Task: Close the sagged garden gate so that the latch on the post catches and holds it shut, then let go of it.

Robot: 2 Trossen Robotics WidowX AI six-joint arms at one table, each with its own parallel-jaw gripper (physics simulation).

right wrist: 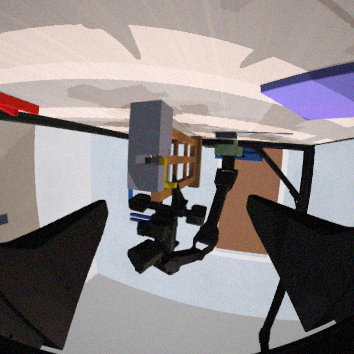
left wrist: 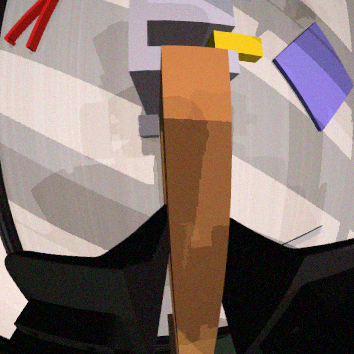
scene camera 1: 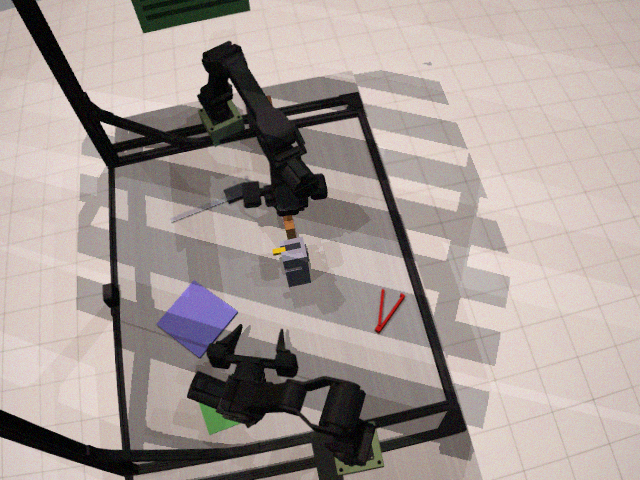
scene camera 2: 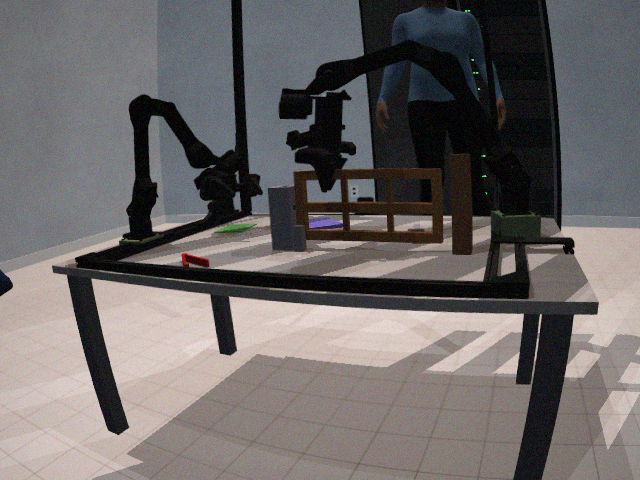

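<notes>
The brown wooden gate stands upright, its right end by the brown post and its free end at the grey latch post. In the left wrist view the gate's end overlaps the post's slotted top. A yellow piece juts out sideways there; whether the latch has caught cannot be told. My left gripper is shut on the gate's top rail near its free end. My right gripper is open and empty, apart from the post.
A purple square lies beside the right gripper in scene camera 1. A green square lies partly under the right arm. A red V-shaped piece lies near the black frame. A thin rod lies beside the left arm.
</notes>
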